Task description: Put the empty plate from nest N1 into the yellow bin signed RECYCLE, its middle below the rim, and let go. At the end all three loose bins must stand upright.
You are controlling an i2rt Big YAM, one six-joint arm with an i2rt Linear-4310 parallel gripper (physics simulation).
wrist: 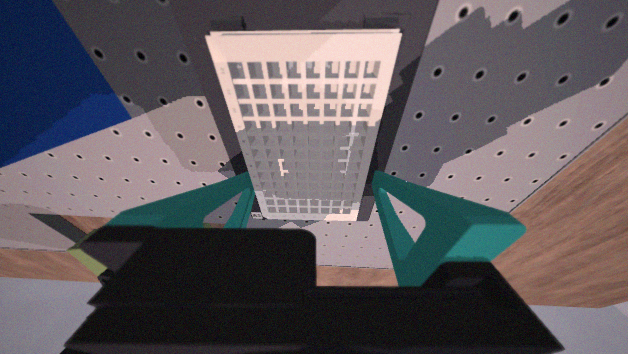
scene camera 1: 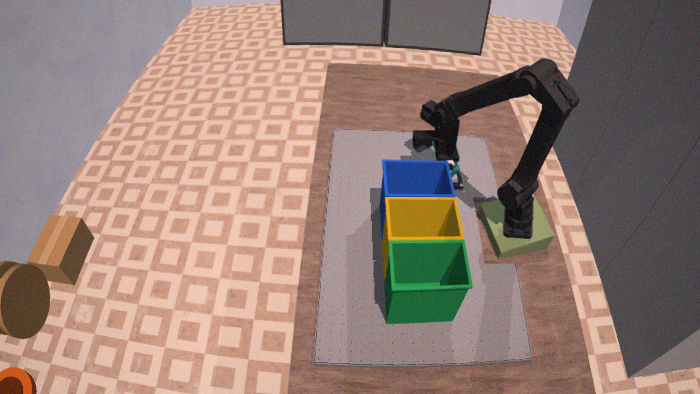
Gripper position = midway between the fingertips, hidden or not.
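Observation:
The wrist view shows the gripper (wrist: 314,177) together with a white plate (wrist: 306,105) and a blue bin (wrist: 60,94). Scene camera 1 shows the blue bin (scene camera 1: 401,178) as well, along with a yellow bin (scene camera 1: 407,218) and a green bin (scene camera 1: 426,281). The yellow bin is out of frame in the wrist view, and the green bin is out of frame in the wrist view too.

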